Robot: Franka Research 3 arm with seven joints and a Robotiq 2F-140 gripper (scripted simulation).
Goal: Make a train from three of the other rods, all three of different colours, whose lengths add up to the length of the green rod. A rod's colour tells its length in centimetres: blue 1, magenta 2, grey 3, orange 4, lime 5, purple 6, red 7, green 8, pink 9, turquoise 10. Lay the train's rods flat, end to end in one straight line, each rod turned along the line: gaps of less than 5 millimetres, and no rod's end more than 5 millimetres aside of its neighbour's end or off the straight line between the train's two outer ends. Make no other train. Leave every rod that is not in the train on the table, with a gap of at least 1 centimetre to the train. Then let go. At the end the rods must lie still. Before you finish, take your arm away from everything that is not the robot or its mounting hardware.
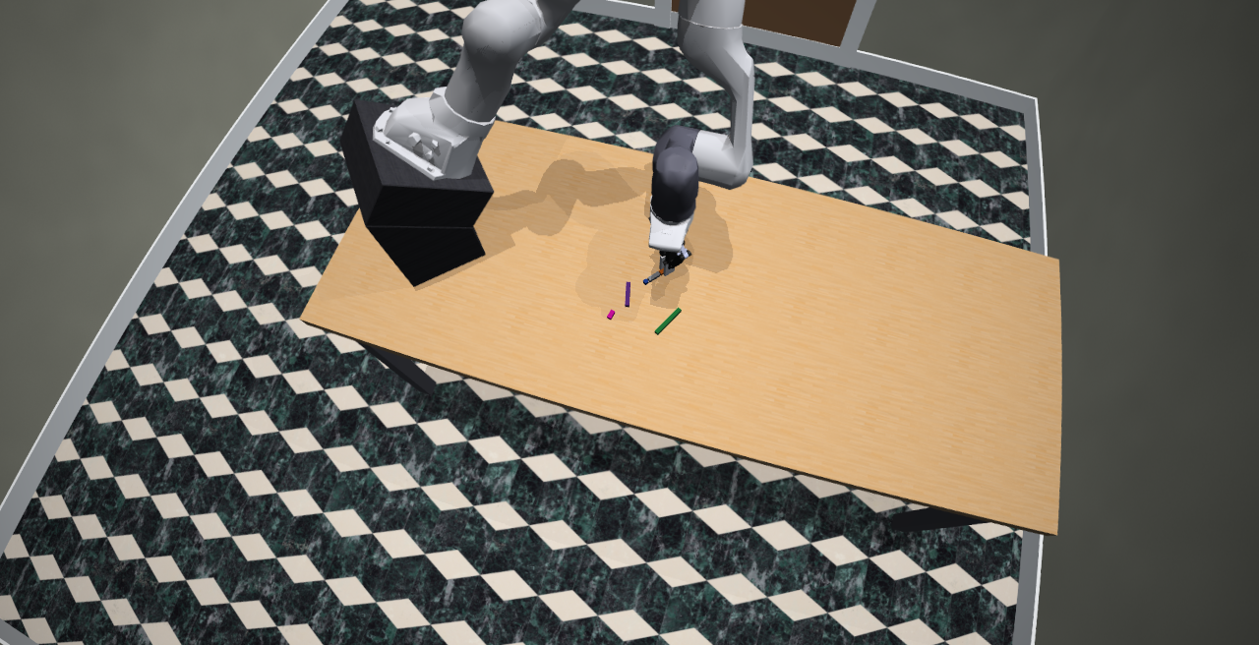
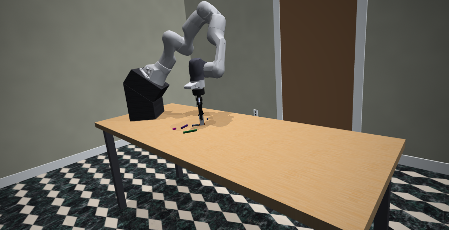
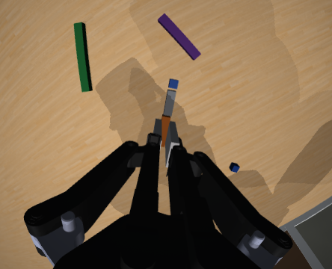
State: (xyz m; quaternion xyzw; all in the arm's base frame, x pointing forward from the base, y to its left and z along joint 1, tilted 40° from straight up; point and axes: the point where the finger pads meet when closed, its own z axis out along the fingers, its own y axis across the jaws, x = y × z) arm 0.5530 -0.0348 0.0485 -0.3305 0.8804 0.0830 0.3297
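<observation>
The orange rod lies 30 mm below my hand. Round my hand: purple rod (90 mm to the right, 70 mm behind, 30 mm below); grey rod (30 mm to the right, 30 mm below, 20 mm behind); green rod (130 mm to the right, 30 mm below, 30 mm ahead).
</observation>
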